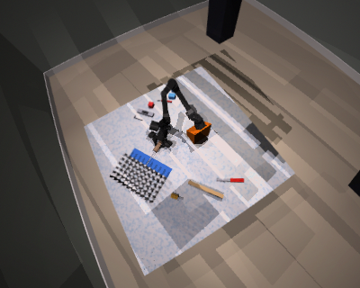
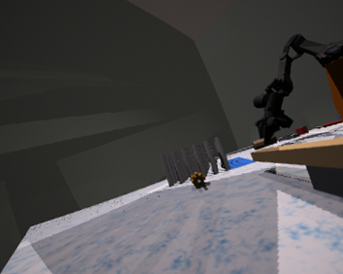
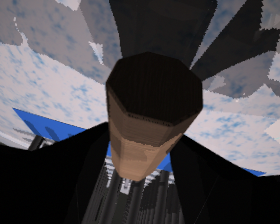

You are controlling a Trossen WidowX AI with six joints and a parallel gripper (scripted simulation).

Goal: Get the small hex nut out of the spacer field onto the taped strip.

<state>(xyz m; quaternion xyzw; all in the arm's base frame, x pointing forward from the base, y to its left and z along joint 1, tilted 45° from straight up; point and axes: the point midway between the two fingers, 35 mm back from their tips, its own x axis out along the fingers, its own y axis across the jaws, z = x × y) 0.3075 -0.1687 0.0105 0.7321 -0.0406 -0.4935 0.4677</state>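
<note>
Now: the blue taped strip 12 cm ahead of my gripper tip, 5 cm to the left of it and 3 cm below it. From my gripper tip the other things lie so: yellow knobbly object (39 cm to the left, 11 cm ahead, 2 cm below); then red cube (38 cm to the right, 18 cm behind, 1 cm below); then grey bar (35 cm to the right, 10 cm behind, 2 cm below).
</note>
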